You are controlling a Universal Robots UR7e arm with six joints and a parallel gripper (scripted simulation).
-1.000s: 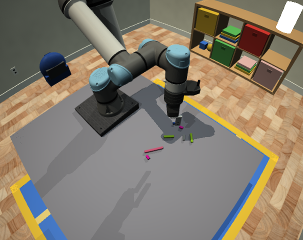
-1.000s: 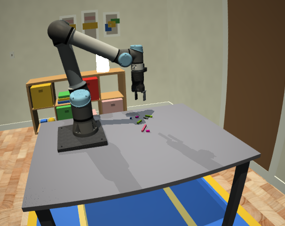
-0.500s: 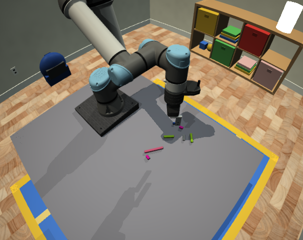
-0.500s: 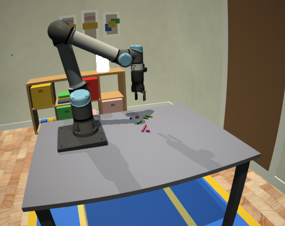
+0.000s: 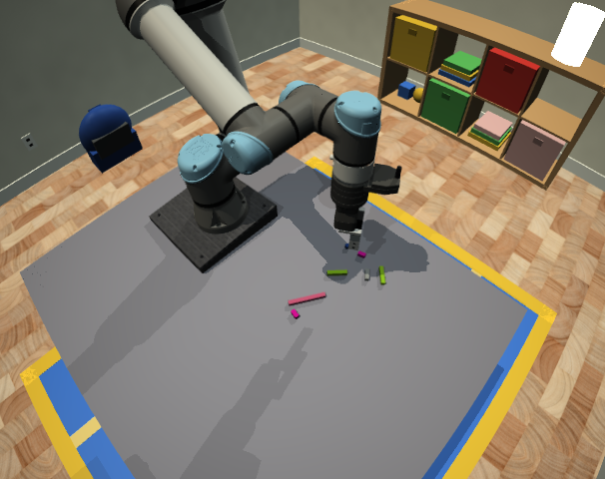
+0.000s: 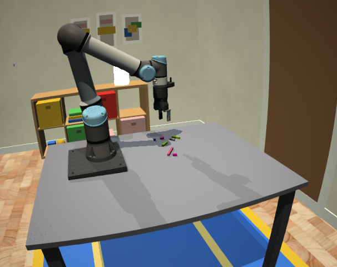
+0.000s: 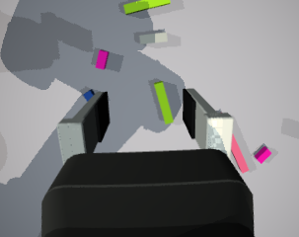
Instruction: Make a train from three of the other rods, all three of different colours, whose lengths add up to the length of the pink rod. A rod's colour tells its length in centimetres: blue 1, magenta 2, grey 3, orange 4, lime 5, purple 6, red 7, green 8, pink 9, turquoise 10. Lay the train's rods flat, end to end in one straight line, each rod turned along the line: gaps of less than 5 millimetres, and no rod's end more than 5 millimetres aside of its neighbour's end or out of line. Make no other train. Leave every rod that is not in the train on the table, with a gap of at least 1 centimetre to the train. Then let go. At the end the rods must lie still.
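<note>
Now: hand 4 cm past the blue rod, 5 cm to the right of it and 14 cm above it. From my hand the other things lie so: lime rod (8 cm ahead, 3 cm to the left, 14 cm below); then pink rod (3 cm behind, 14 cm to the right, 14 cm below); then grey rod (5 cm ahead, 1 cm to the left, 14 cm below).
</note>
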